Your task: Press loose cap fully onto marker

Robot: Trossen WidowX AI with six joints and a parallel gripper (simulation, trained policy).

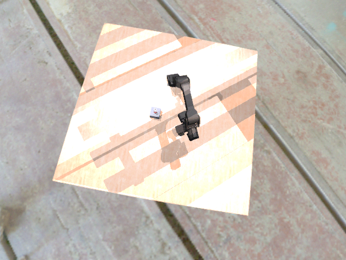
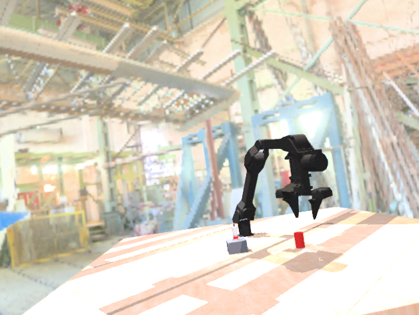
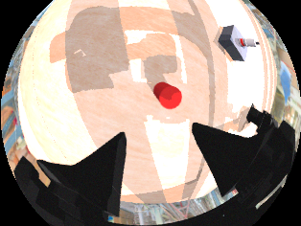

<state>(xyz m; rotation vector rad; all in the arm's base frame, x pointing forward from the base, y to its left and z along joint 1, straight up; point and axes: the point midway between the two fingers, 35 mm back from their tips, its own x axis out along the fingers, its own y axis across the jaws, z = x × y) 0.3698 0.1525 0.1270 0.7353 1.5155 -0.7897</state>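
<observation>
My gripper tip is now 10 mm past the red cap, 30 mm to the left of it and 70 mm above it. Also, from my gripper tip: grey holder block 100 mm behind, 230 mm to the right, 70 mm below.
</observation>
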